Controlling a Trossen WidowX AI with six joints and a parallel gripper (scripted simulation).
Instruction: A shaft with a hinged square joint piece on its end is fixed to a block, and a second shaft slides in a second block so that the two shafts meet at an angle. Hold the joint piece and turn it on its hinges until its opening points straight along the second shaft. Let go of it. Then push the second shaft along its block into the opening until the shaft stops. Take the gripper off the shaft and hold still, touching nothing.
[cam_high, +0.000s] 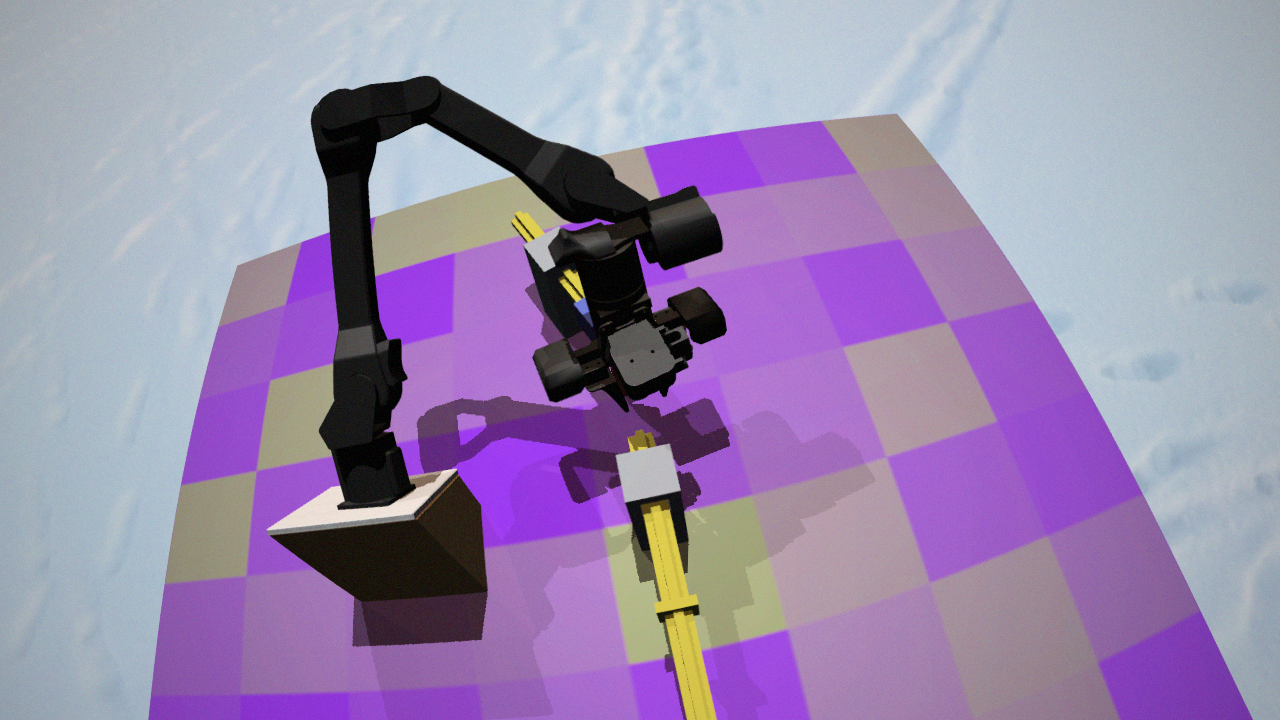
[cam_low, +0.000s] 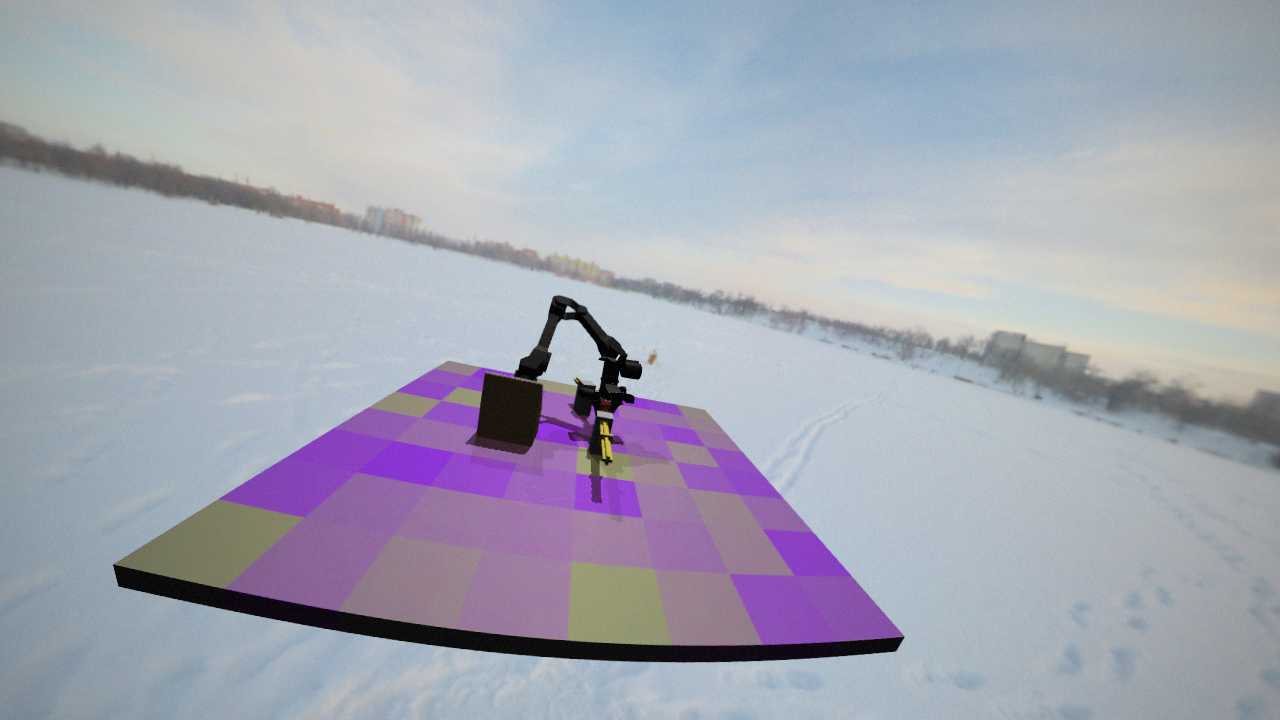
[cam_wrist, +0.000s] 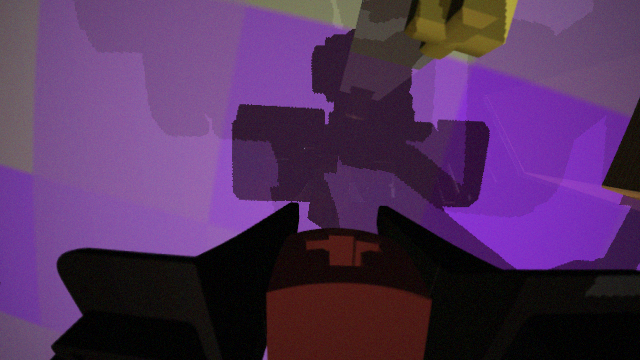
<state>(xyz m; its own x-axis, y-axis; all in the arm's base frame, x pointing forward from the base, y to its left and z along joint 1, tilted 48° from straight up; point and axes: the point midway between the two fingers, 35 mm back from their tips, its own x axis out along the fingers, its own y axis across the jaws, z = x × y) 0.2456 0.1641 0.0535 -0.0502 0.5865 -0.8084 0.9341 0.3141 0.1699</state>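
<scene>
The red square joint piece is 1 cm behind my gripper tip, 2 cm to the left of it and 4 cm above it.
</scene>
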